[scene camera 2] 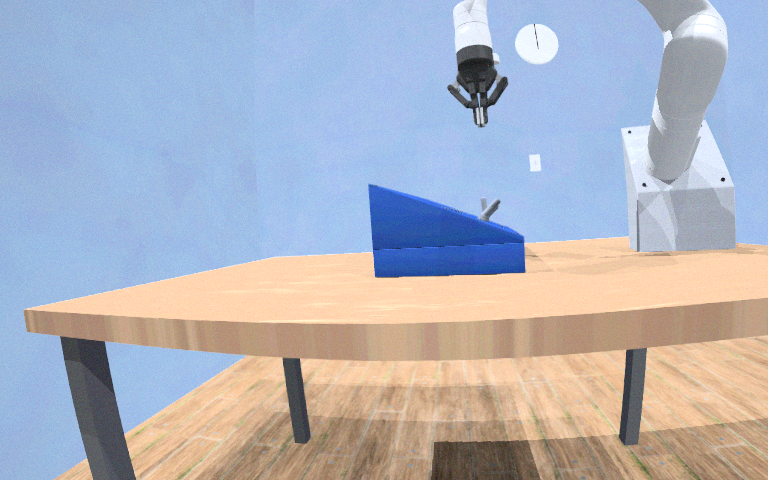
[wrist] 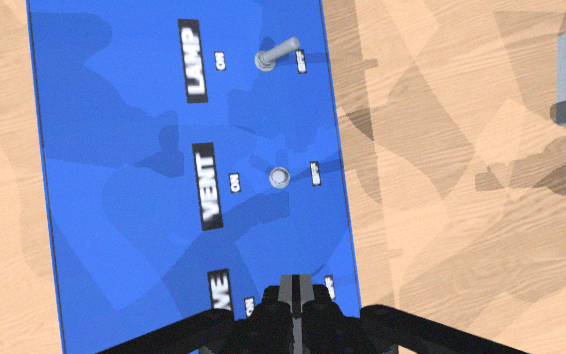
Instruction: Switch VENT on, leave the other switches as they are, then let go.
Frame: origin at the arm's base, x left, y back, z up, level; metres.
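Seen in the pictures: gripper, between the fingertips: (scene camera 2: 481,126) (wrist: 296,295); arm's base, origin of its link: (scene camera 2: 663,163).
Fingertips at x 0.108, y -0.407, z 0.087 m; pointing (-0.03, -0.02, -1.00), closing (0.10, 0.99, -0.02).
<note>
Offsets run from my fingertips to a thing's top centre. Level surfaces: height alone.
A blue sloped switch box (scene camera 2: 441,232) (wrist: 125,200) stands on the table. The VENT lever @[dx -0.060, dy -0.009, dz -0.139 m] (wrist: 279,176) is seen end-on in the wrist view, between its ON and OFF labels. In the scene view one lever (scene camera 2: 483,201) stands about upright, which is a lean to the high, ON side of the sloped face; another lever @[dx +0.060, dy +0.003, dz -0.149 m] (scene camera 2: 491,208) leans to the low side. The LAMP lever @[dx -0.180, dy +0.005, dz -0.149 m] (wrist: 282,52) leans to OFF. A third switch, its label @[dx +0.059, dy -0.080, dz -0.156 m] (wrist: 220,290) partly covered, is hidden behind my gripper. My gripper (scene camera 2: 480,123) (wrist: 296,295) is shut and empty, high above the box and apart from the levers.
The wooden table @[dz -0.277 m] (scene camera 2: 226,300) (wrist: 450,220) carries the box and, at the right, the robot's pale base (scene camera 2: 685,217). A round clock (scene camera 2: 536,44) and a small white plate (scene camera 2: 535,163) are on the blue wall behind.
</note>
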